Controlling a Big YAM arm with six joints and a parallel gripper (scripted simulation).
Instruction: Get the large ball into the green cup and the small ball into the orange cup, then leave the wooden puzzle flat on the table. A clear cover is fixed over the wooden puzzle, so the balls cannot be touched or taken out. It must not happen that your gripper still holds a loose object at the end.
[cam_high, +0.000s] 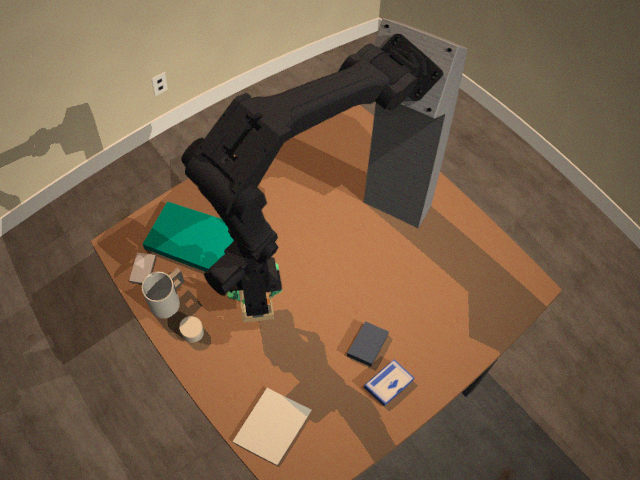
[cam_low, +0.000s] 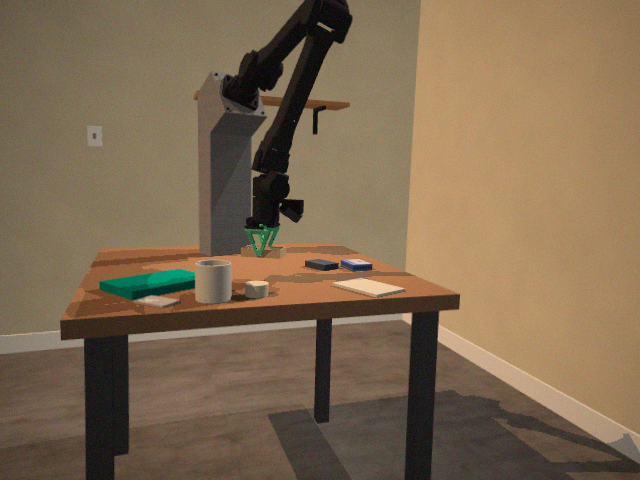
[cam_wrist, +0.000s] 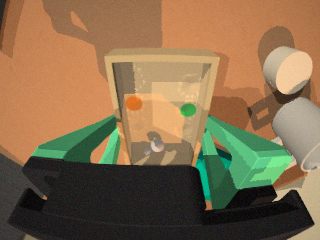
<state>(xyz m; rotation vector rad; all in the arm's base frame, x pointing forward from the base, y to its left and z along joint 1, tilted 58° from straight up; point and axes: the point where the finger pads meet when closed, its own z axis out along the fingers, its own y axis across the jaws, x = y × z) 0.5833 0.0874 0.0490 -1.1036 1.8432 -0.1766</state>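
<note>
Right now my hand is 1 cm above the wooden puzzle. Also, from my hand: dark box 20 cm behind, 17 cm to the left, 7 cm below; grey mug 20 cm ahead, 10 cm to the right, 4 cm below; grey cube 14 cm to the right, 8 cm below.
</note>
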